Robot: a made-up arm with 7 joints.
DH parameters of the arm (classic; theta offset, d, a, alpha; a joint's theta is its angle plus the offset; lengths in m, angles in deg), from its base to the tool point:
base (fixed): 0 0 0 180
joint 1: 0 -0.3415 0 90
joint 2: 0 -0.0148 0 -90
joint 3: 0 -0.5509 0 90
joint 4: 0 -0.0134 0 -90
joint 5: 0 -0.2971 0 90
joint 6: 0 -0.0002 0 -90
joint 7: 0 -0.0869 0 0
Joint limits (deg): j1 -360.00..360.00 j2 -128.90..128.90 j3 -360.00..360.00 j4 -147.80..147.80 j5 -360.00..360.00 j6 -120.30..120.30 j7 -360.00..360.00
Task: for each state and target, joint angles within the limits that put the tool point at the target. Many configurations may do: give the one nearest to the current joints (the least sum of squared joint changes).
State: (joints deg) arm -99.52 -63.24 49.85 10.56 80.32 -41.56 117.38
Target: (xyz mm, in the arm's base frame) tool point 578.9 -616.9 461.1
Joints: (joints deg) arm -120.54 -93.00 59.53 41.41 86.11 -50.77 117.38
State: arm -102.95 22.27 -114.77 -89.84 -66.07 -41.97 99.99
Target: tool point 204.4 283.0 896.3
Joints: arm -106.68 -4.14 -122.36 -88.04 -66.82 -47.59 99.99
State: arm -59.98 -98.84 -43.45 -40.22 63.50 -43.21 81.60
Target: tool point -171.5 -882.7 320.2
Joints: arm -71.52 -82.69 -47.38 -23.52 64.70 -33.43 81.60
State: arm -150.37 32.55 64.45 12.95 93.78 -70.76 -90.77
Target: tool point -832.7 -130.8 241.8
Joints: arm -193.61 88.02 54.00 21.27 95.26 -82.07 -90.77
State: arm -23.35 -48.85 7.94 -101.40 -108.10 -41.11 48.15
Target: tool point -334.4 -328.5 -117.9
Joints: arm -36.80 -100.39 2.55 -94.48 -108.74 -38.22 48.15
